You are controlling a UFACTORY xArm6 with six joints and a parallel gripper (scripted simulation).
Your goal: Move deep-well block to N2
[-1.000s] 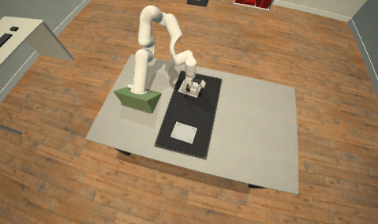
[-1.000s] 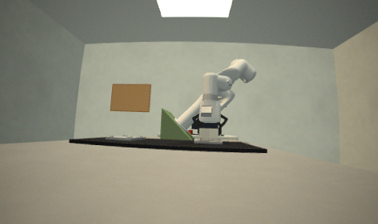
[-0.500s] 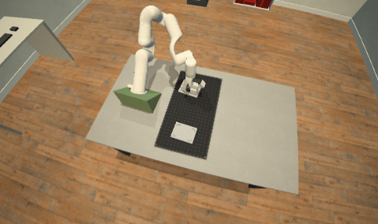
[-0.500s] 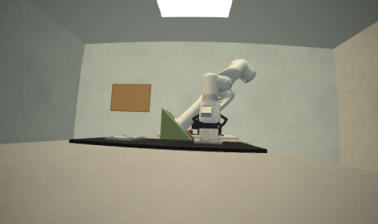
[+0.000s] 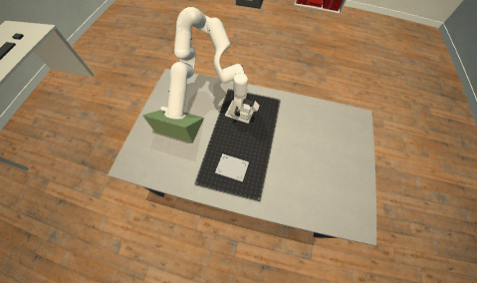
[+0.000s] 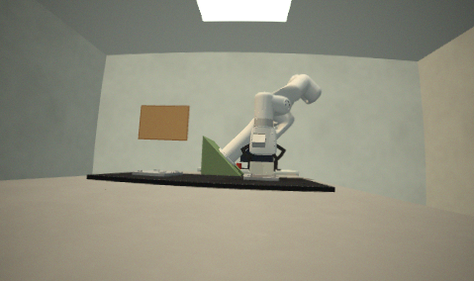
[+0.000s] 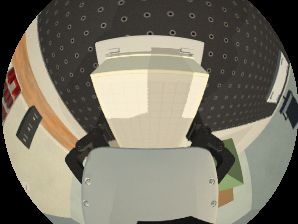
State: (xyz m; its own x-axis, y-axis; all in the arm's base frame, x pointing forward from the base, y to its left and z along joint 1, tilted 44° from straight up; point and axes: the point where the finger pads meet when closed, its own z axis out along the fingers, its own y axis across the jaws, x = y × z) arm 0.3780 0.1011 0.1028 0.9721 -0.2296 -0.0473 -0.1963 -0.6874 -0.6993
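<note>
My hand is right at the deep-well block.
</note>
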